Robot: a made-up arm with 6 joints.
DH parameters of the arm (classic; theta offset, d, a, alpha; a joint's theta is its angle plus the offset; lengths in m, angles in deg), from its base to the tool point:
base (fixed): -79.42 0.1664 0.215 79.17
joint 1: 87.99 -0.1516 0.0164 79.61
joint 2: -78.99 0.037 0.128 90
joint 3: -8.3 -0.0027 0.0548 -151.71
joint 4: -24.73 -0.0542 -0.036 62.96
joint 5: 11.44 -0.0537 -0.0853 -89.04
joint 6: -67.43 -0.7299 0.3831 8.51
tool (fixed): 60.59 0.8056 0 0
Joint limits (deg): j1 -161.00..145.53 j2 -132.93..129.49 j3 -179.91..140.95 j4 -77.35..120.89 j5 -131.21..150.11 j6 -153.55..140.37
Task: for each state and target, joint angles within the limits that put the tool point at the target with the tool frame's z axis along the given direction. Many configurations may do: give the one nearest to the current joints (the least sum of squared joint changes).
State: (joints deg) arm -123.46 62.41 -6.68 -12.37 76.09 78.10
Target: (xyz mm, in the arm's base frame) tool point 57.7 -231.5 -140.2 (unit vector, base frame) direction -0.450 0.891 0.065
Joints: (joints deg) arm -122.27 34.75 -26.42 19.32 103.40 47.43
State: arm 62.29 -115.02 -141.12 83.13 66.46 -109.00
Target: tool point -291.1 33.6 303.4 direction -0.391 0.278 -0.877
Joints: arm 57.74 -127.40 -170.79 110.43 54.73 -95.74
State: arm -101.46 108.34 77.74 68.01 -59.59 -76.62
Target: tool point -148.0 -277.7 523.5 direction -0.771 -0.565 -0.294
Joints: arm -75.67 110.42 75.86 39.34 -80.51 -131.01
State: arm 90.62 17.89 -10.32 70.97 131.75 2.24
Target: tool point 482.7 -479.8 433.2 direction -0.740 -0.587 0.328
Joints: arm 91.89 -36.49 6.57 52.08 106.89 -19.87
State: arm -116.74 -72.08 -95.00 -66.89 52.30 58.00
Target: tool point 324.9 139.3 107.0 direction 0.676 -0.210 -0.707
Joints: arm -119.47 -83.44 -94.25 -42.79 30.66 27.91
